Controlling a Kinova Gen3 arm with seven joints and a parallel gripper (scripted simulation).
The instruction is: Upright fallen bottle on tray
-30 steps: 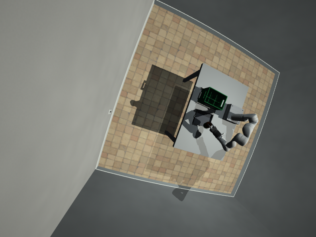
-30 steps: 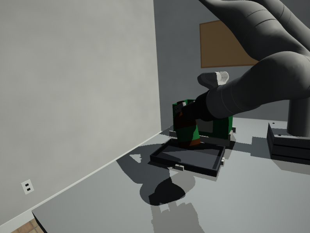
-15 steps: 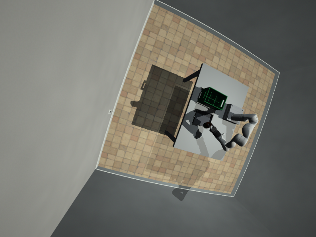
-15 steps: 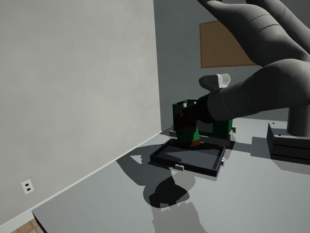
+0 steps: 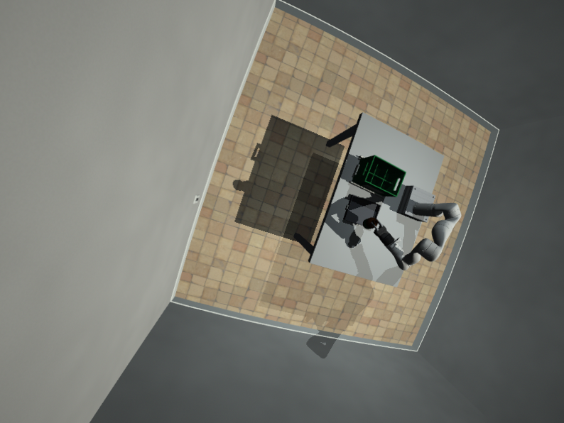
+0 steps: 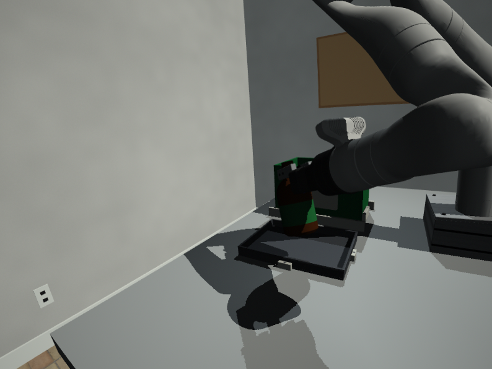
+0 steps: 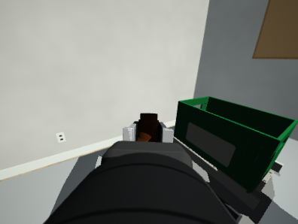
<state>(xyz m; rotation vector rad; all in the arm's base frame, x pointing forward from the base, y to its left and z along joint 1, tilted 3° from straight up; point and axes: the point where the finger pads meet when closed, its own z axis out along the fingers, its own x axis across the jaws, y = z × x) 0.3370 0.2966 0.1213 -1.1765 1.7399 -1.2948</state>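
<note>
My hand is 50 mm above the brown bottle and 10 mm past it. Round my hand: green crate 310 mm to the right, 120 mm below, 80 mm ahead; black tray 190 mm below, 50 mm to the right, 10 mm ahead.
</note>
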